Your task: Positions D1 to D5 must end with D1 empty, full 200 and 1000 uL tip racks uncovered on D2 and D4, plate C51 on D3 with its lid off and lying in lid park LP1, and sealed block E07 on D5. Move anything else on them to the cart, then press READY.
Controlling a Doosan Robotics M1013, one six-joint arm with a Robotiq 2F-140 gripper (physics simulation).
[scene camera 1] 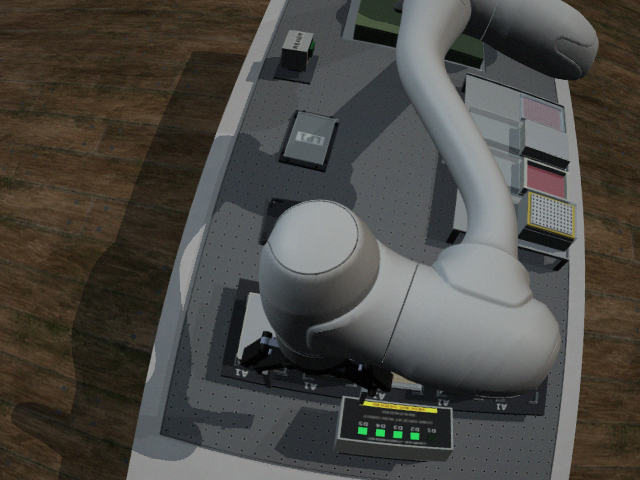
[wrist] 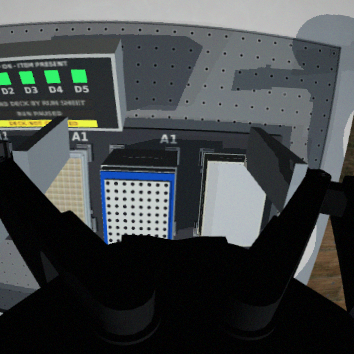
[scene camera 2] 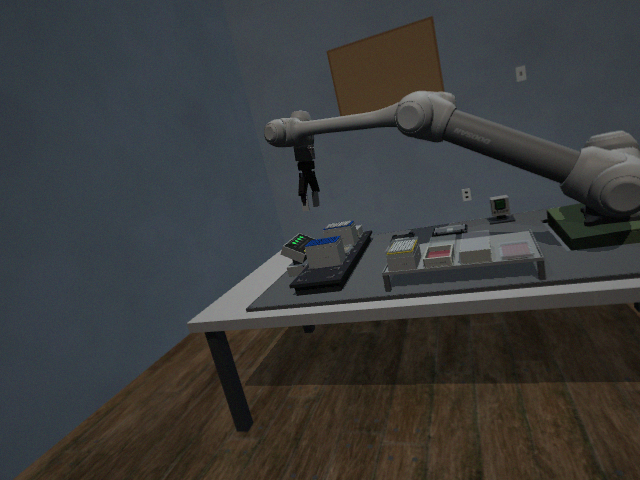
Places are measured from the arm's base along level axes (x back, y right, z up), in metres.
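Pixels of known places: gripper, fingertip midpoint: [scene camera 1: 316,387] [wrist: 159,140] [scene camera 2: 311,208].
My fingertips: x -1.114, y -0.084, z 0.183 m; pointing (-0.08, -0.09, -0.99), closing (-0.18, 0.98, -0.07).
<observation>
Behind a point stands the place of what it marks.
My gripper [scene camera 1: 315,369] @(x -1.114, y -0.084, z 0.183 m) [scene camera 2: 310,201] @(x -1.114, y -0.084, z 0.183 m) [wrist: 159,140] @(x -1.114, y -0.084, z 0.183 m) is open and empty, high above the deck, its fingers on either side of the D4 rack in the wrist view. An uncovered blue-rimmed rack of white tips [scene camera 2: 339,229] @(x -0.975, y -0.122, z 0.082 m) [wrist: 137,210] @(x -1.013, y -0.087, z 0.098 m) stands on D4. A pale flat-topped block [scene camera 1: 252,320] @(x -1.016, y 0.065, z 0.042 m) [wrist: 232,200] @(x -1.030, y 0.031, z 0.042 m) sits on D5. A tan plate [scene camera 1: 405,381] @(x -1.015, y -0.226, z 0.015 m) [wrist: 70,195] @(x -0.969, y -0.187, z 0.016 m), wells visible, is on D3. A blue tip rack [scene camera 2: 324,253] @(x -0.924, y -0.367, z 0.055 m) stands on D2, hidden by the arm in scene camera 1. A clear lid appears to lie on LP1 [scene camera 1: 310,138] @(x -0.581, y 0.129, z -0.029 m). D1's indicator is unlit; D2 to D5 are green.
The display [scene camera 1: 395,428] @(x -1.116, y -0.233, z 0.074 m) [scene camera 2: 298,245] @(x -1.099, y -0.274, z 0.069 m) [wrist: 57,95] @(x -1.112, y -0.206, z 0.068 m) stands beside the deck. The cart [scene camera 1: 488,98] @(x -0.301, y -0.221, z 0.012 m) bears a yellow-rimmed tip rack [scene camera 1: 550,214] @(x -0.605, y -0.408, z 0.083 m) [scene camera 2: 403,254] @(x -0.576, y -0.478, z 0.067 m), a red-filled tray [scene camera 1: 545,180] @(x -0.483, y -0.400, z 0.028 m), a white box [scene camera 2: 475,251] @(x -0.373, y -0.445, z 0.051 m) and a pink plate [scene camera 2: 515,249] @(x -0.275, y -0.385, z 0.029 m). The READY box [scene camera 1: 297,49] @(x -0.406, y 0.237, z 0.056 m) [scene camera 2: 499,205] @(x -0.373, y 0.211, z 0.029 m) stands beyond LP1.
</observation>
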